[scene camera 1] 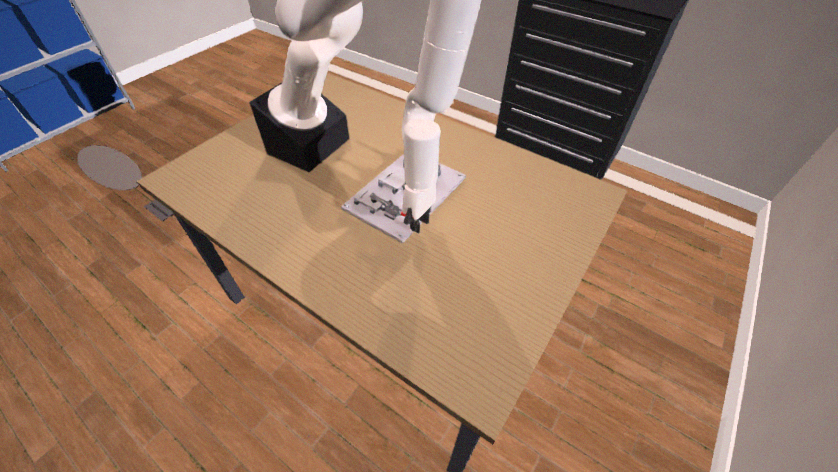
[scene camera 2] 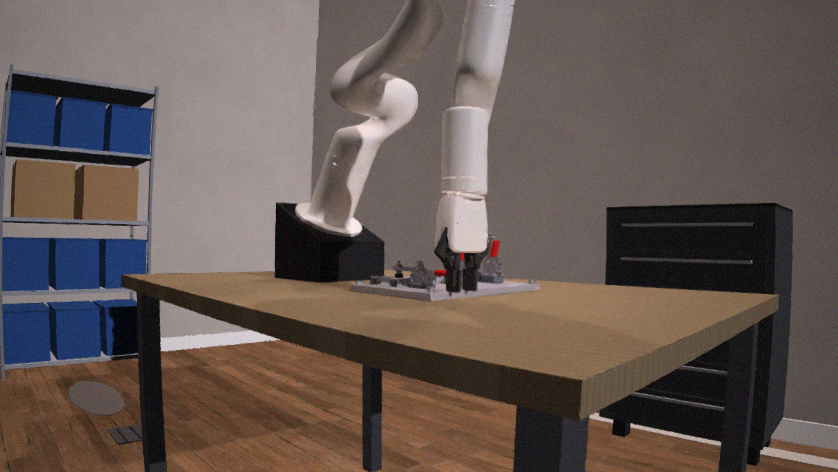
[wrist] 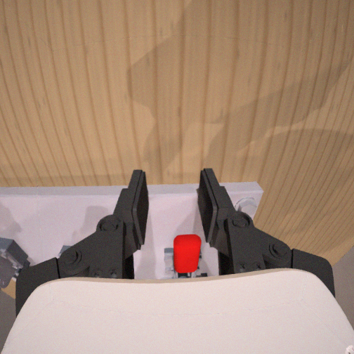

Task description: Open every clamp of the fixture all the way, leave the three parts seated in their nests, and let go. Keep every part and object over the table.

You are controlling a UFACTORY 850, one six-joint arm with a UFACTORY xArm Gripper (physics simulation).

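The fixture's pale plate point(scene camera 1: 450, 182) point(scene camera 2: 510, 287) point(wrist: 50, 205) lies on the table. A low red clamp handle point(scene camera 1: 403, 214) point(scene camera 2: 439, 272) point(wrist: 187, 253) points toward the plate's edge; its grey clamp body point(scene camera 1: 387, 206) point(scene camera 2: 421, 275) is beside it. Another red handle point(scene camera 2: 495, 248) stands upright at the right in scene camera 2. A further red handle point(scene camera 2: 462, 256) shows partly behind the fingers. My gripper point(scene camera 1: 418, 225) point(scene camera 2: 462, 288) point(wrist: 172, 186) is partly open and empty, low over the plate's edge, its fingers on either side of the low handle's line. The three parts cannot be told apart clearly; the arm hides some of the fixture.
Grey fixture pieces point(scene camera 1: 391, 184) point(wrist: 10, 260) stand elsewhere on the plate. The arm's black base block point(scene camera 1: 307, 137) point(scene camera 2: 328, 252) is on the table point(scene camera 1: 498, 263) point(scene camera 2: 351, 316) behind the fixture. A black drawer cabinet point(scene camera 1: 562, 87) point(scene camera 2: 691, 240) and a shelf of bins stand beyond the table.
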